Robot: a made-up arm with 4 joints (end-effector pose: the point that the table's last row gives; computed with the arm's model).
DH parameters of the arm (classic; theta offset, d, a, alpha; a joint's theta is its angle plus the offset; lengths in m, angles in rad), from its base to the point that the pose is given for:
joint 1: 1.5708 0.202 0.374 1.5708
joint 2: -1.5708 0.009 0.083 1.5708
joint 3: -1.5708 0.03 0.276 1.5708
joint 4: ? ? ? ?
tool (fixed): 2.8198 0.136 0 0
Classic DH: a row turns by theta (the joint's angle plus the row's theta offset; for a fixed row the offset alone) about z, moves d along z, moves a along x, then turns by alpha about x.
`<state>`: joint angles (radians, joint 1 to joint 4).
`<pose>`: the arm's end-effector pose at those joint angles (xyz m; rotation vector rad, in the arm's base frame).
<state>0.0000 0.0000 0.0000 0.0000</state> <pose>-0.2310 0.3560 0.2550 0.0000 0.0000 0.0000</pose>
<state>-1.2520 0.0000 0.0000 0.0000</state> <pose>0.2656 0.3310 0.2550 0.0000 0.0000 -1.2520</pose>
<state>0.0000 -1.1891 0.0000 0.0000</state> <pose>-0.2310 0.4165 0.2385 -1.1891 0.0000 0.0000</pose>
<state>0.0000 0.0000 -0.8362 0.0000</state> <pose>-0.0510 0.3560 0.3883 0.0000 0.8362 0.0000</pose>
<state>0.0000 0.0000 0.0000 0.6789</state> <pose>-0.2465 0.3759 0.2550 0.0000 0.0000 0.6789</pose>
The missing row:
joint 4: 0.3218 0 -0.0379 0
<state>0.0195 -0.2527 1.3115 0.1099</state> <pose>-0.1900 0.2862 -0.0671 -0.2747 -1.2962 0.2756</pose>
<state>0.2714 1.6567 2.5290 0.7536</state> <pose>-0.0550 0.7269 0.2347 0.1481 -1.6265 -1.2271</pose>
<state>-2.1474 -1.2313 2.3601 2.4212</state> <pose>-0.0788 -0.1085 0.0837 -1.1710 1.8118 1.5678</pose>
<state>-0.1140 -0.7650 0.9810 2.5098</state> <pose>-0.2558 0.2064 0.0224 -1.4687 0.5982 2.3945</pose>
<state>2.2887 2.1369 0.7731 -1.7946</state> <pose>-0.2360 -0.5791 0.2391 -0.4965 1.9376 -0.5081</pose>
